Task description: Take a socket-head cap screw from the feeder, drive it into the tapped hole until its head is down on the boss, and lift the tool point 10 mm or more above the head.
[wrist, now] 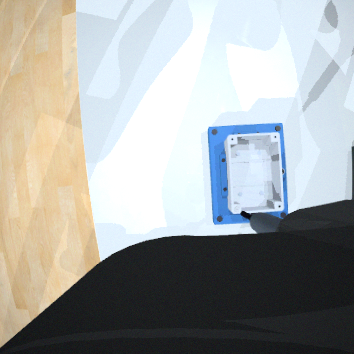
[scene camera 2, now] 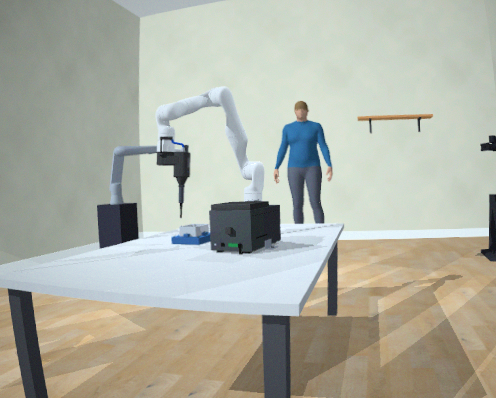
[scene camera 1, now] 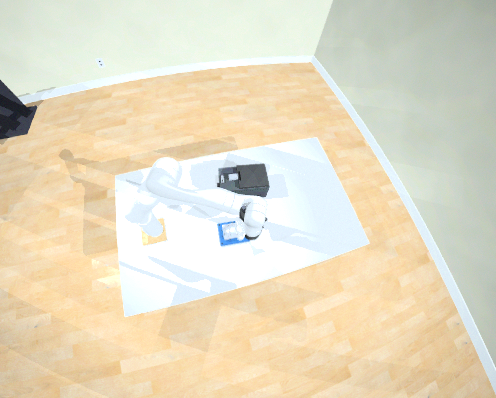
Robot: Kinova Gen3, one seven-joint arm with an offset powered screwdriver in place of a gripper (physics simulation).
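Note:
My screwdriver points straight down, its thin dark tip a little above the open box in scene camera 2. In the wrist view the tip shows beside the box's lower left corner boss. Whether a screw sits on the tip is too small to tell. The white-grey box lies in a blue fixture. Dark holes show in its other three corners. The wrist partly covers the fixture in scene camera 1. The dark feeder stands apart from the fixture.
The white table carries the arm's base, feeder and fixture. A second grey arm stands on a dark pedestal beyond the table. A person in a blue top stands behind the table. A shelf is on the wall.

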